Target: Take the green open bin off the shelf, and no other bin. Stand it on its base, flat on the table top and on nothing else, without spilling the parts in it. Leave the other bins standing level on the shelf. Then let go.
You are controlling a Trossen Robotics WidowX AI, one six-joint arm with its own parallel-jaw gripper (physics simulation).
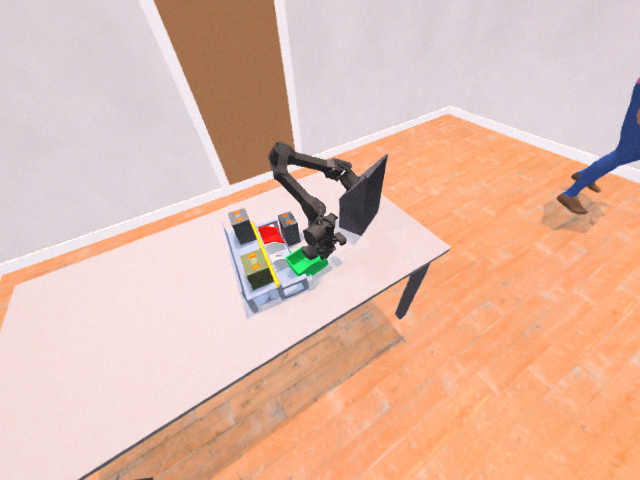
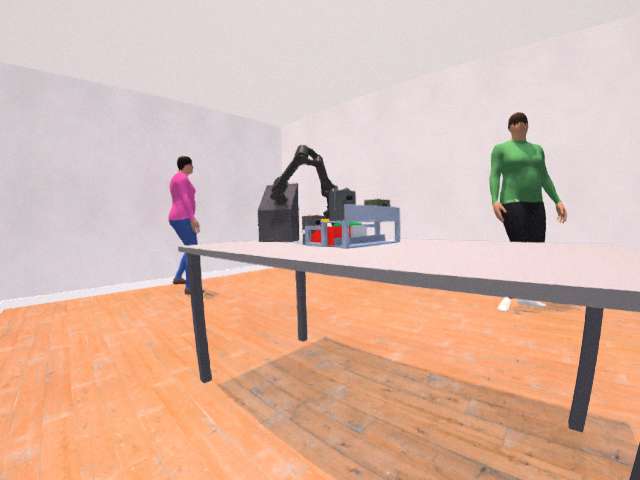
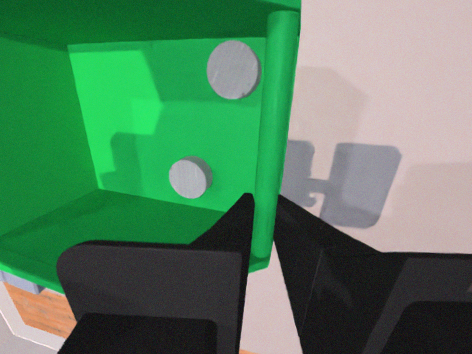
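Where they show: gripper, fingertip midpoint: (image 1: 323, 259) (image 3: 261, 202); arm's base at its link origin: (image 1: 354, 184) (image 2: 281, 200).
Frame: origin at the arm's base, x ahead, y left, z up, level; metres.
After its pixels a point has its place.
Observation:
The green open bin (image 1: 303, 265) @[x 0.361, y 0.064, z -0.202 m] (image 2: 347, 224) (image 3: 200, 125) @[x 0.325, y 0.078, z -0.198 m] is at the front side of the grey-blue shelf (image 1: 239, 279) @[x 0.611, y 0.037, z -0.075 m] (image 2: 372, 213) @[x 0.577, y -0.112, z -0.095 m]. Part of it juts out past the shelf over the table side. Two grey round parts (image 3: 233, 70) @[x 0.303, y 0.052, z -0.187 m] (image 3: 190, 177) @[x 0.330, y 0.105, z -0.188 m] lie inside it. My gripper (image 1: 321, 255) @[x 0.290, y 0.113, z -0.178 m] (image 3: 261, 202) @[x 0.290, y 0.113, z -0.178 m] is shut on the bin's rounded front rim, one finger inside and one outside. How high the bin's base is and whether it touches the shelf is hidden. A red bin (image 1: 271, 234) @[x 0.361, y -0.192, z -0.207 m] (image 2: 336, 236) @[x 0.460, y -0.206, z -0.184 m] and a white bin (image 1: 279, 253) @[x 0.400, y -0.062, z -0.201 m] are in the shelf beside it.
A yellow strip (image 1: 265, 254) @[x 0.473, y -0.027, z -0.113 m] runs along the shelf. Two dark boxes (image 1: 241, 227) @[x 0.492, y -0.141, z -0.028 m] (image 1: 289, 228) @[x 0.316, y -0.079, z -0.112 m] and an olive box (image 1: 256, 270) @[x 0.554, y 0.082, z -0.027 m] (image 2: 376, 202) @[x 0.559, y -0.014, z -0.044 m] stand on or at the shelf. A large dark wedge-shaped block (image 1: 361, 201) @[x 0.047, y 0.089, z -0.016 m] (image 2: 278, 222) @[x 0.007, y -0.035, z -0.119 m] stands by the arm. The table's edge (image 1: 310, 335) @[x 0.519, y 0.302, z -0.239 m] lies beyond the bin.

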